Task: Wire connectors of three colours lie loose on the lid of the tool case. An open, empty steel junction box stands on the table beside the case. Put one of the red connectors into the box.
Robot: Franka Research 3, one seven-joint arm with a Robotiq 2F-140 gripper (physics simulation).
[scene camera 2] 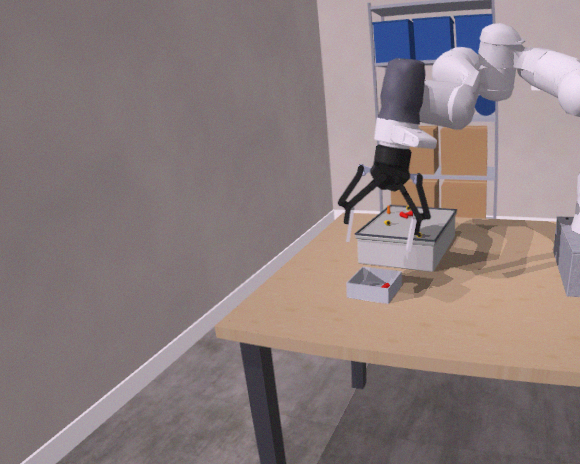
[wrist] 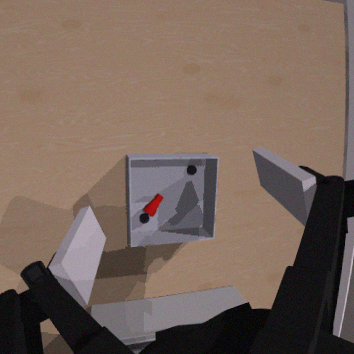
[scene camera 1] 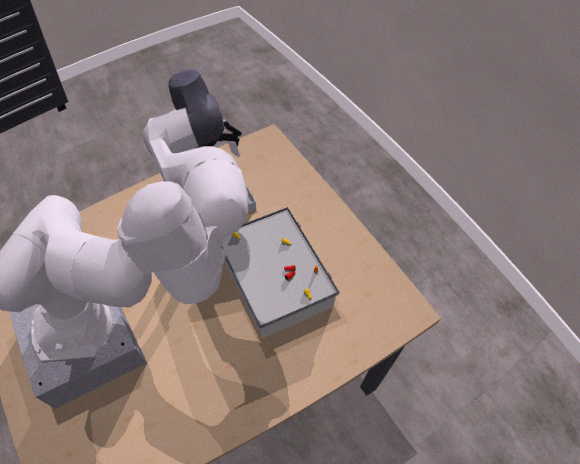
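The steel junction box [scene camera 2: 367,293] [wrist: 211,195] stands on the table beside the tool case [scene camera 1: 270,295] [scene camera 2: 390,254] [wrist: 165,306]. A red connector [scene camera 2: 385,286] [wrist: 154,205] lies on its floor, near one dark hole in the wrist view. My gripper [scene camera 2: 379,245] [wrist: 176,195] is wide open and empty above the box, its fingers apart on either side. In scene camera 1 the arm hides most of the box. Two red connectors [scene camera 1: 290,272] [scene camera 2: 406,214] lie close together on the case lid.
Yellow connectors [scene camera 1: 286,242] [scene camera 1: 307,294] [scene camera 1: 236,235] and an orange one [scene camera 1: 316,269] [scene camera 2: 389,210] are also on the lid. The case stands higher than the box, close beside it. A shelf rack [scene camera 2: 495,150] with bins and cartons is behind the table.
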